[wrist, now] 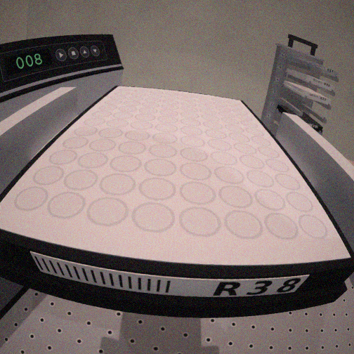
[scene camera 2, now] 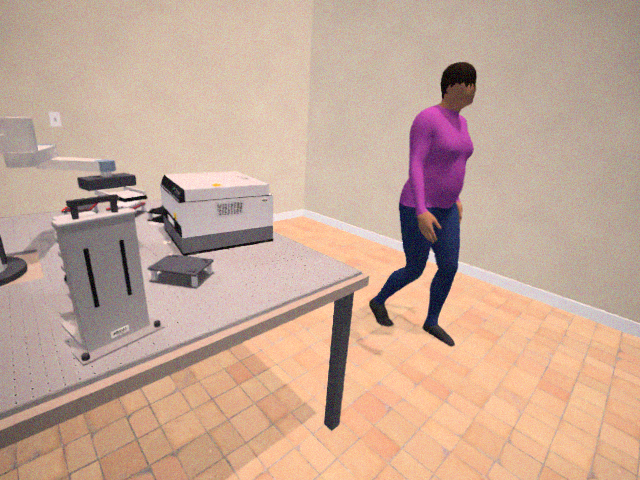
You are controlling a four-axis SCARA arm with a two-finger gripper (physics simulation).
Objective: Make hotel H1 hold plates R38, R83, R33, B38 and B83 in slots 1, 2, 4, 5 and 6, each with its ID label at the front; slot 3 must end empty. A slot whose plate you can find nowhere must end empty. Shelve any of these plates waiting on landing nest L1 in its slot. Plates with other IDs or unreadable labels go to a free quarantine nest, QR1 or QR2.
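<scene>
Plate R38 (wrist: 165, 200) has a pale top, a dark rim and a readable ID label at the near edge of the wrist view. My gripper (wrist: 178, 113) (scene camera 2: 107, 182) is shut on it, with one finger along each side. In the scene view its dark body is above and behind hotel H1; its fingertips are not clear there. Hotel H1 (scene camera 2: 111, 268) (wrist: 272, 87) is a grey tower with a black handle. Its back faces the scene camera. In the wrist view several plates show in its slots at the upper right; their labels are too small to read.
A white instrument (scene camera 2: 219, 211) with a display (wrist: 30, 61) reading 008 stands beyond the hotel. A low dark stand (scene camera 2: 180, 264) is on the table (scene camera 2: 248, 289); its name is unreadable. Red and white items show behind the hotel. A person (scene camera 2: 439, 155) in purple is beside the table.
</scene>
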